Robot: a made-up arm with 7 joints. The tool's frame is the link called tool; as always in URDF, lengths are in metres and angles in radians.
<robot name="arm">
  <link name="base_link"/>
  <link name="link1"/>
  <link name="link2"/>
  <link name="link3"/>
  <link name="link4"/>
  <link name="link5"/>
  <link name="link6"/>
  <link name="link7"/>
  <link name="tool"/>
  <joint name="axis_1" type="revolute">
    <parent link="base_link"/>
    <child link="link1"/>
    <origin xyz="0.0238 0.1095 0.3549"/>
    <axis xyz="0 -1 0"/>
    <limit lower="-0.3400" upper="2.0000"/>
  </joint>
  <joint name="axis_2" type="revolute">
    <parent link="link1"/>
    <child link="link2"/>
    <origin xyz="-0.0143 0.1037 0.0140"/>
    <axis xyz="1 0 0"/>
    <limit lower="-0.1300" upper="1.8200"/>
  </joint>
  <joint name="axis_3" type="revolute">
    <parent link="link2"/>
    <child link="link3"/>
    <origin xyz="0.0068 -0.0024 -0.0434"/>
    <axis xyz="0 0 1"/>
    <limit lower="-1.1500" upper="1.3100"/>
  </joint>
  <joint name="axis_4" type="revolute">
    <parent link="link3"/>
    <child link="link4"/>
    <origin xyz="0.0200 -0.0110 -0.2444"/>
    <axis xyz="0 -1 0"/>
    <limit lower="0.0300" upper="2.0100"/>
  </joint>
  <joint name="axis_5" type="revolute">
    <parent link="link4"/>
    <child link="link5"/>
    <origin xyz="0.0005 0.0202 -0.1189"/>
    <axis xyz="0 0 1"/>
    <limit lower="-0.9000" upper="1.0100"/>
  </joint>
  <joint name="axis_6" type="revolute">
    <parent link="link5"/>
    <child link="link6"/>
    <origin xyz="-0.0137 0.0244 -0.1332"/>
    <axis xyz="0 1 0"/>
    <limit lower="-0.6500" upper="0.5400"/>
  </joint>
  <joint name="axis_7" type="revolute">
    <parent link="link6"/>
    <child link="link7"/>
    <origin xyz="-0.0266 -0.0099 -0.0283"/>
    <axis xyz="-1 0 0"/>
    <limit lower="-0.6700" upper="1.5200"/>
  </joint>
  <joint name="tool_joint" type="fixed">
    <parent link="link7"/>
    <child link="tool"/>
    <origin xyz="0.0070 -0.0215 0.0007" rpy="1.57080 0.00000 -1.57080"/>
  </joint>
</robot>
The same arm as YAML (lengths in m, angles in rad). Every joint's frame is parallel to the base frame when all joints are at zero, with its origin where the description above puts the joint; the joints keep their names.
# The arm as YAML. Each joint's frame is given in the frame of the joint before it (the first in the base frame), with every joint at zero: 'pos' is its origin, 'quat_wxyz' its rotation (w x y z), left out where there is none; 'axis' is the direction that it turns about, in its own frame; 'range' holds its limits. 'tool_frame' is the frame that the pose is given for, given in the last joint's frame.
length_unit: m
angle_unit: rad
joints:
  - joint: axis_1
    pos: [0.0238, 0.1095, 0.3549]
    axis: [0.0, -1.0, 0.0]
    range: [-0.34, 2.0]
  - joint: axis_2
    pos: [-0.0143, 0.1037, 0.014]
    axis: [1.0, 0.0, 0.0]
    range: [-0.13, 1.82]
  - joint: axis_3
    pos: [0.0068, -0.0024, -0.0434]
    axis: [0.0, 0.0, 1.0]
    range: [-1.15, 1.31]
  - joint: axis_4
    pos: [0.02, -0.011, -0.2444]
    axis: [0.0, -1.0, 0.0]
    range: [0.03, 2.01]
  - joint: axis_5
    pos: [0.0005, 0.0202, -0.1189]
    axis: [0.0, 0.0, 1.0]
    range: [-0.9, 1.01]
  - joint: axis_6
    pos: [-0.0137, 0.0244, -0.1332]
    axis: [0.0, 1.0, 0.0]
    range: [-0.65, 0.54]
  - joint: axis_7
    pos: [-0.0266, -0.0099, -0.0283]
    axis: [-1.0, 0.0, 0.0]
    range: [-0.67, 1.52]
tool_frame:
  pos: [0.007, -0.0215, 0.0007]
  quat_wxyz: [0.499998, 0.5, -0.500002, -0.5]

